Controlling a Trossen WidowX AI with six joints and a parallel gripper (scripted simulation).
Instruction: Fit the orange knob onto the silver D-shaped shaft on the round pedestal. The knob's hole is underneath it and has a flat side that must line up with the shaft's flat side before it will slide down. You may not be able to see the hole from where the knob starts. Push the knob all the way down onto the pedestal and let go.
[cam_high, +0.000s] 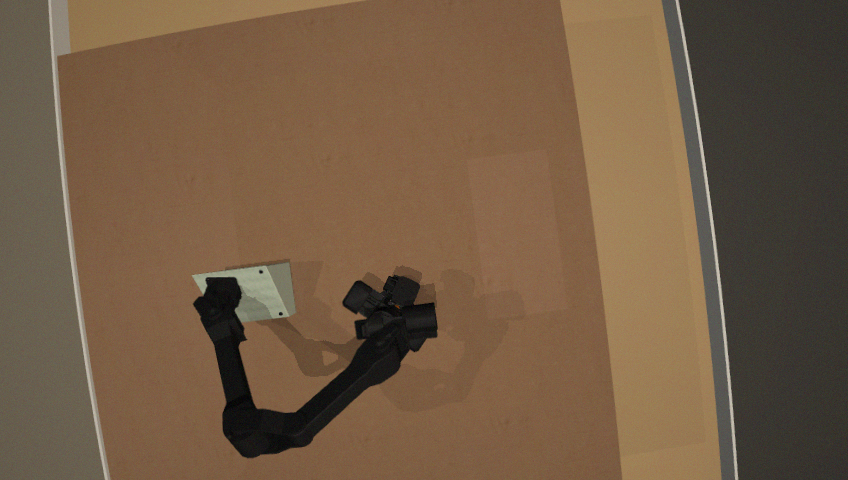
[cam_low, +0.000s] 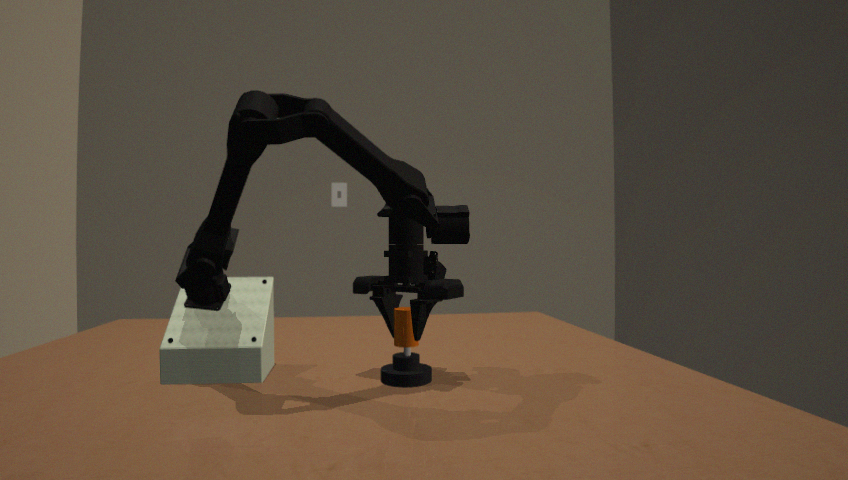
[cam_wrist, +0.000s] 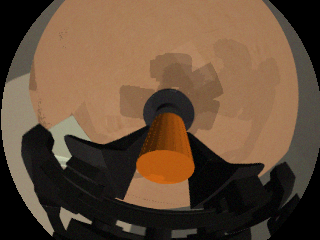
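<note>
My gripper tip is 3 cm below the orange knob. The rest, counted from my gripper tip: black round pedestal 4 cm below.
</note>
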